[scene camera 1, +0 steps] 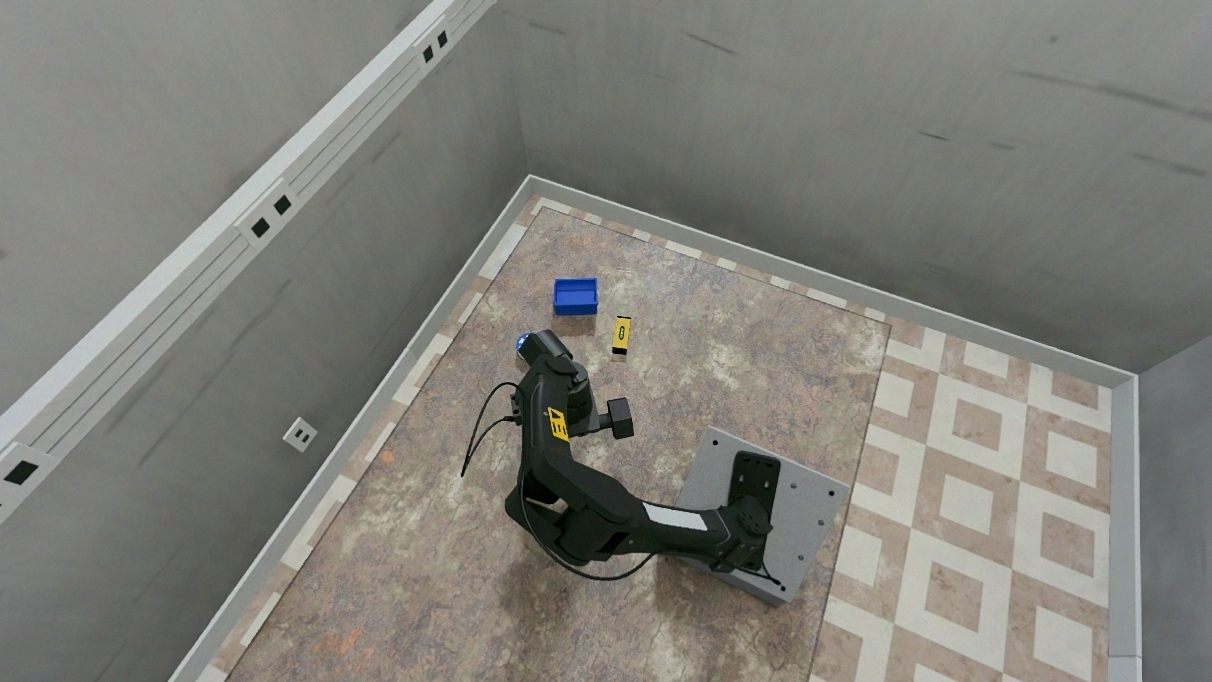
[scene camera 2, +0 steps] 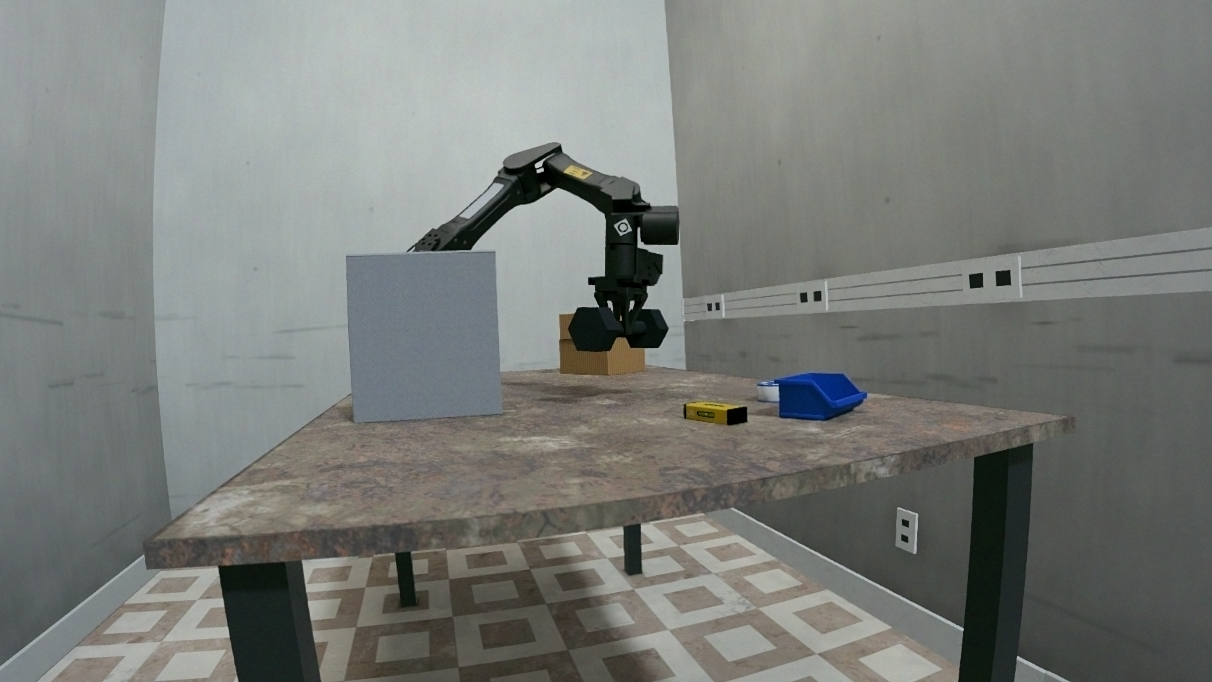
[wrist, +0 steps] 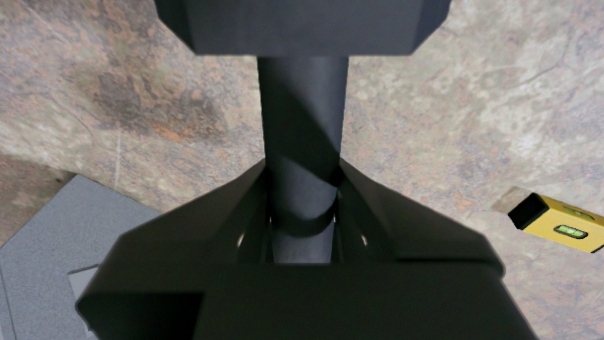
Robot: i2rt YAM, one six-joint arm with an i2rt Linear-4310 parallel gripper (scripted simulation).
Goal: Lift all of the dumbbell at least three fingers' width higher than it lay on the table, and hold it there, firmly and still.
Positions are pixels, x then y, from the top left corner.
my gripper: scene camera 1 581, 428; scene camera 2 620, 334; wrist 302, 170
dumbbell: scene camera 1 621, 417; scene camera 2; wrist
blue bin: scene camera 1; scene camera 2; not seen in the wrist view (out of frame)
cardboard box: scene camera 2 621, 359; not seen in scene camera 1 (out of frame); not seen in the wrist view (out of frame)
same spot on dumbbell: [wrist: 302, 99] = [scene camera 2: 637, 321]
same spot on blue bin: [scene camera 2: 799, 397] = [scene camera 1: 595, 295]
